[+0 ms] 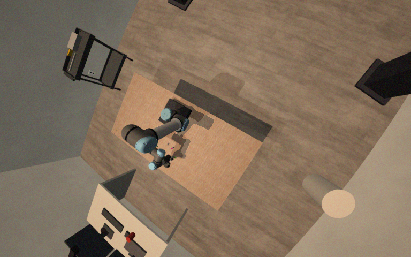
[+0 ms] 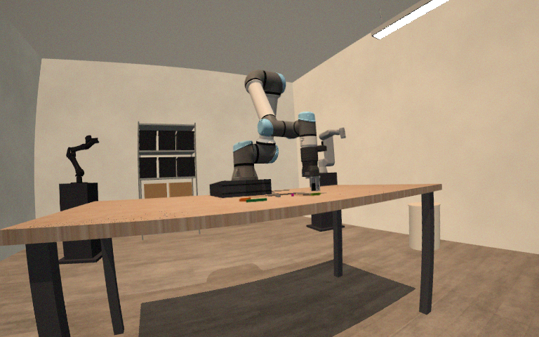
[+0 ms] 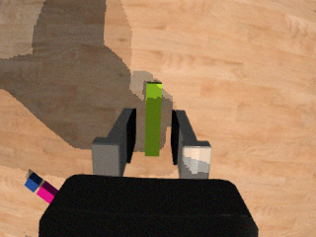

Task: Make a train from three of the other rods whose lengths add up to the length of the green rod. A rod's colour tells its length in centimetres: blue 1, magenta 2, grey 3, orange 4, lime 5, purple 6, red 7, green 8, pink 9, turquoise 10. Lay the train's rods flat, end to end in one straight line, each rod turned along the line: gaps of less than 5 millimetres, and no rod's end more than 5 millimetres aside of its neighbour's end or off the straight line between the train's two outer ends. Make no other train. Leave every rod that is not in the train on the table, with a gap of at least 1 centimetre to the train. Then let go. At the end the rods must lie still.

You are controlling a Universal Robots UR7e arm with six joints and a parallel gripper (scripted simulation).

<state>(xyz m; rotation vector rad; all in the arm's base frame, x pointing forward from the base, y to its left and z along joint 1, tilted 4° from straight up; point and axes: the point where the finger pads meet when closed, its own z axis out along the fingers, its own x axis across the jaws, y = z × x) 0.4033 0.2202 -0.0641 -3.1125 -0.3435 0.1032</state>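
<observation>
Right now my hand is 3 cm above the lime rod. Round my hand: magenta rod 7 cm behind, 8 cm to the right, 3 cm below; then small blue rod 8 cm behind, 8 cm to the right, 3 cm below; then grey rod 7 cm behind, 15 cm to the right, 3 cm below.
</observation>
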